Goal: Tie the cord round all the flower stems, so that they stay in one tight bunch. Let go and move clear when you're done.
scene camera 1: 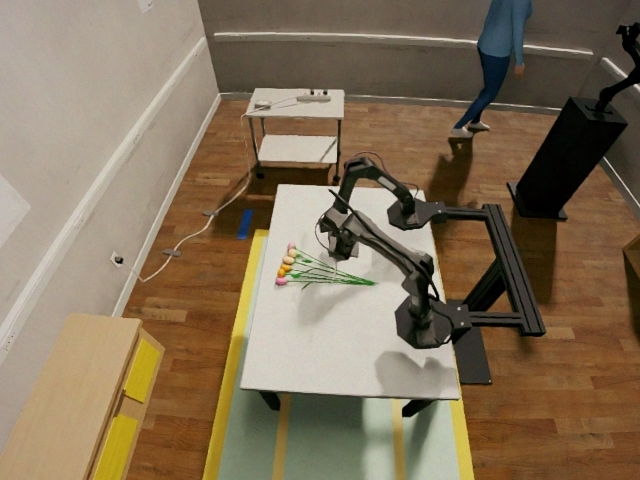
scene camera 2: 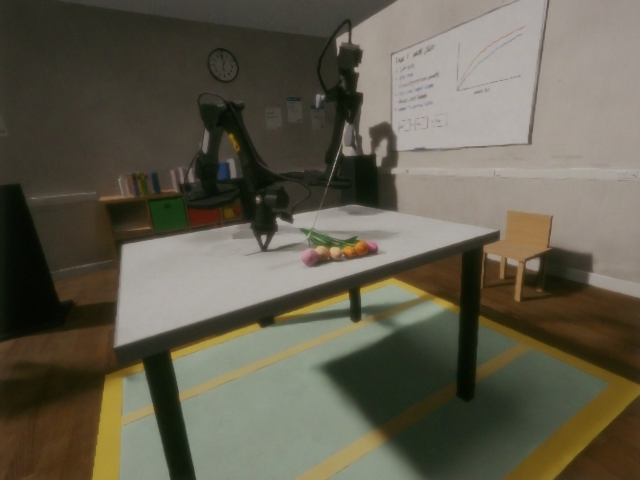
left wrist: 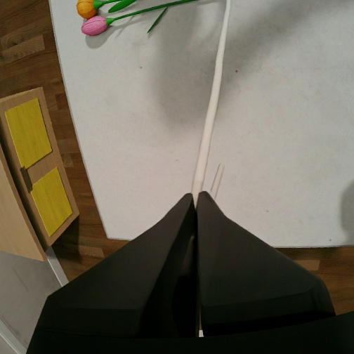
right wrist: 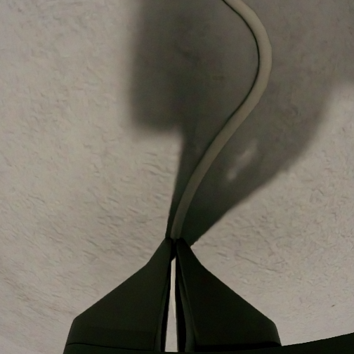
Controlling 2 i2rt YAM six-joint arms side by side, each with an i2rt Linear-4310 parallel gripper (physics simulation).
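Seen in the pictures: left gripper, fingertip midpoint: (scene camera 1: 337, 260) (scene camera 2: 350, 124); right gripper, fingertip midpoint: (scene camera 2: 263, 251); left arm's base, link origin: (scene camera 1: 423, 320); right arm's base, link origin: (scene camera 1: 409, 211) (scene camera 2: 211, 193).
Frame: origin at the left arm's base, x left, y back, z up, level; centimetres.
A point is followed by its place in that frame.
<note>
Several tulips, pink, cream and orange, lie on the table, their green stems (scene camera 1: 356, 281) {z -18.0, x -28.1, y -23.7 cm} (scene camera 2: 330, 239) {z -17.3, x -29.5, y -41.2 cm} fanned out from a narrow end. A thin white cord (scene camera 1: 334, 271) {z -14.2, x -31.3, y -34.6 cm} (scene camera 2: 326, 188) {z 0.3, x -25.2, y -34.3 cm} (left wrist: 212, 100) (right wrist: 265, 55) rises from the stems; whether it passes under them is unclear. My left gripper (scene camera 2: 344, 137) (left wrist: 198, 204) is shut on the cord high above the table; a short tail shows beside its fingertips. My right gripper (scene camera 2: 264, 249) {z -18.3, x -52.4, y -32.9 cm} (right wrist: 173, 247) is shut on the cord's other part, low at the table beside the flowers. In scene camera 1 my left arm hides the right gripper.
The white table (scene camera 1: 310, 356) {z -18.4, x 9.0, y -45.1 cm} (scene camera 2: 196, 289) {z -18.5, x -78.9, y -51.1 cm} bears both arms at its far side in scene camera 2. In scene camera 1 the left arm reaches across the table above the right gripper's area. A white trolley (scene camera 1: 297, 114) stands beyond the table, and a wooden cabinet (scene camera 1: 67, 372) stands at the lower left.
</note>
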